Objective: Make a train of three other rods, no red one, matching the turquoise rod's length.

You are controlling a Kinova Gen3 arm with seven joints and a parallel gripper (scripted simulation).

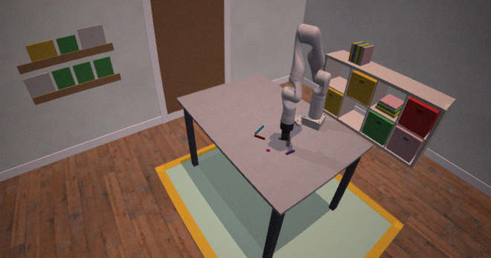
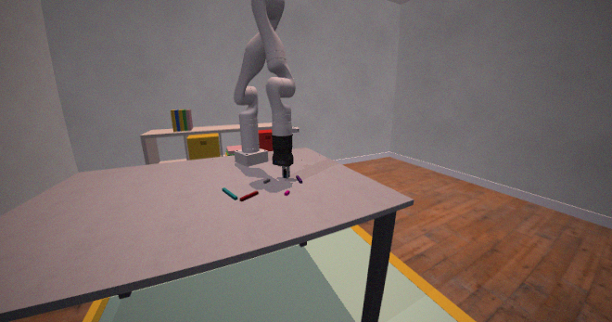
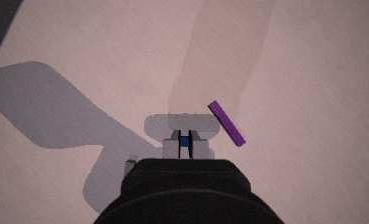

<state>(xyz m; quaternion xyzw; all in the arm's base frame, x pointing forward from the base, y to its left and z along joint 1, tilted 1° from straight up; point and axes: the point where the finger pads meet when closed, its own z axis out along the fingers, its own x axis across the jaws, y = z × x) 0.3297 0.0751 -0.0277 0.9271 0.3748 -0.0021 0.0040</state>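
Now: hand 10 mm above the blue rod. Round my hand: grey rod 20 mm behind, 80 mm to the right, 30 mm below; then magenta rod 120 mm ahead, 40 mm to the right, 30 mm below; then purple rod 20 mm ahead, 50 mm to the left, 30 mm below.
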